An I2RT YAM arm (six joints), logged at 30 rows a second.
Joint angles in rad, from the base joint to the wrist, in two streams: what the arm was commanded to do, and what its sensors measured. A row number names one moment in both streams.
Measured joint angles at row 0:
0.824 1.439 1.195 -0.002 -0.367 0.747
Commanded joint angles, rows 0 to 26:
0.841 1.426 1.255 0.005 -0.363 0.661
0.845 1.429 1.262 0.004 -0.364 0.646
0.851 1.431 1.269 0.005 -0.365 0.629
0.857 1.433 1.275 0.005 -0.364 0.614
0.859 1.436 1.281 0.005 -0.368 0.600
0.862 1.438 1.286 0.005 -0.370 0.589
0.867 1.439 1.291 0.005 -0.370 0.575
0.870 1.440 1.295 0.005 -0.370 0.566
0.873 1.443 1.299 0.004 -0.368 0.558
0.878 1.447 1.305 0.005 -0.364 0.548
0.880 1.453 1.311 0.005 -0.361 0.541
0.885 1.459 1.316 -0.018 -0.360 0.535
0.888 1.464 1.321 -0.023 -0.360 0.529
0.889 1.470 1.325 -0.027 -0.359 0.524
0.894 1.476 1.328 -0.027 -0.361 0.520
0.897 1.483 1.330 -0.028 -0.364 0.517
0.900 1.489 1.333 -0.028 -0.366 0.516
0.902 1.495 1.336 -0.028 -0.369 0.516
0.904 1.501 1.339 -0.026 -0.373 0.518
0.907 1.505 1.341 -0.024 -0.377 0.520
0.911 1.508 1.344 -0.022 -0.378 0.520
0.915 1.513 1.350 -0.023 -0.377 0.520
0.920 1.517 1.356 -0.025 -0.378 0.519
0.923 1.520 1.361 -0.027 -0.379 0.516
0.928 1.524 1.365 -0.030 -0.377 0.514
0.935 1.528 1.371 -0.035 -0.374 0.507
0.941 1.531 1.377 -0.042 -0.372 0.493
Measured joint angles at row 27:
0.921 1.525 1.310 -0.061 -0.374 0.538
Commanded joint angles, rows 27 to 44:
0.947 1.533 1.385 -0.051 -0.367 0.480
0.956 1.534 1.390 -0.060 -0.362 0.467
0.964 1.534 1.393 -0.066 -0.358 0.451
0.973 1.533 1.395 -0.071 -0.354 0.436
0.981 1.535 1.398 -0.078 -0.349 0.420
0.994 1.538 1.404 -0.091 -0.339 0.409
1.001 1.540 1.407 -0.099 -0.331 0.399
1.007 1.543 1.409 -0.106 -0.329 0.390
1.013 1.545 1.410 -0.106 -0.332 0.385
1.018 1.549 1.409 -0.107 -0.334 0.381
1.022 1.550 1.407 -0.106 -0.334 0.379
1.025 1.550 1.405 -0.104 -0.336 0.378
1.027 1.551 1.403 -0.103 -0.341 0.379
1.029 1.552 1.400 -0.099 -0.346 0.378
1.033 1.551 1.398 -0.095 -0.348 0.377
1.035 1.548 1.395 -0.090 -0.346 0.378
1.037 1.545 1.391 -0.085 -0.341 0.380
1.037 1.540 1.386 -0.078 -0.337 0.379
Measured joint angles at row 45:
1.034 1.552 1.362 -0.127 -0.339 0.403
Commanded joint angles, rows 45 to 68:
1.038 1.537 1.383 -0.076 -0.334 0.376
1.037 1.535 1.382 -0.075 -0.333 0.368
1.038 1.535 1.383 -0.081 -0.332 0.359
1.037 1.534 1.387 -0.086 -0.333 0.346
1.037 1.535 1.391 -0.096 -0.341 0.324
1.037 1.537 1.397 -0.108 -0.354 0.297
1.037 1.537 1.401 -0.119 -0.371 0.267
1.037 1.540 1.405 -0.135 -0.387 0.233
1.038 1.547 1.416 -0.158 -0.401 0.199
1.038 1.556 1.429 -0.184 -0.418 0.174
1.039 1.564 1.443 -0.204 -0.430 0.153
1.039 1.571 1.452 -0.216 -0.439 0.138
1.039 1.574 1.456 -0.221 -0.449 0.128
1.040 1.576 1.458 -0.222 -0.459 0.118
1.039 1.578 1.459 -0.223 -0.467 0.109
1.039 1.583 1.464 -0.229 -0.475 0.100
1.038 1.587 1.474 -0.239 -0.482 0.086
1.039 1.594 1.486 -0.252 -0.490 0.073
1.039 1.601 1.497 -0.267 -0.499 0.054
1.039 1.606 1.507 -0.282 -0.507 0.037
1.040 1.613 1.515 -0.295 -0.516 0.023
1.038 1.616 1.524 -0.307 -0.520 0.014
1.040 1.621 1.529 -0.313 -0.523 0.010
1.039 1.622 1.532 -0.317 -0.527 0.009
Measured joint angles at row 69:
1.035 1.622 1.460 -0.313 -0.467 0.080
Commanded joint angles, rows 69 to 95:
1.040 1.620 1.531 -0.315 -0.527 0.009
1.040 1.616 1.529 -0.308 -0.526 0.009
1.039 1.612 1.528 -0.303 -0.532 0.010
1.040 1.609 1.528 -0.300 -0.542 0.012
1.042 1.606 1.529 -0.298 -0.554 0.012
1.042 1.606 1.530 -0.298 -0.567 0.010
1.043 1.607 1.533 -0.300 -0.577 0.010
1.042 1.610 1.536 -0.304 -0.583 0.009
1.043 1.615 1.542 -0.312 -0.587 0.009
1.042 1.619 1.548 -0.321 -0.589 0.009
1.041 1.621 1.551 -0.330 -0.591 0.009
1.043 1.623 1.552 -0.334 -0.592 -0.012
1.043 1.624 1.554 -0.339 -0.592 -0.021
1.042 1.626 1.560 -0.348 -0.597 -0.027
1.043 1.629 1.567 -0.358 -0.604 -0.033
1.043 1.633 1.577 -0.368 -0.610 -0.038
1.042 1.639 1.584 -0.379 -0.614 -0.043
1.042 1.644 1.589 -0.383 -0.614 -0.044
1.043 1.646 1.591 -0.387 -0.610 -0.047
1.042 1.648 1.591 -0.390 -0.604 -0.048
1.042 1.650 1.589 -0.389 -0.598 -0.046
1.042 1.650 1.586 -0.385 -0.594 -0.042
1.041 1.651 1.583 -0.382 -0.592 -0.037
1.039 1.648 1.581 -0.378 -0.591 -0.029
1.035 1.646 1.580 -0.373 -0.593 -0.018
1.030 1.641 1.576 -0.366 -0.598 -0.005
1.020 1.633 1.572 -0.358 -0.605 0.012
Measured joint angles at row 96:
1.036 1.659 1.536 -0.414 -0.561 -0.015
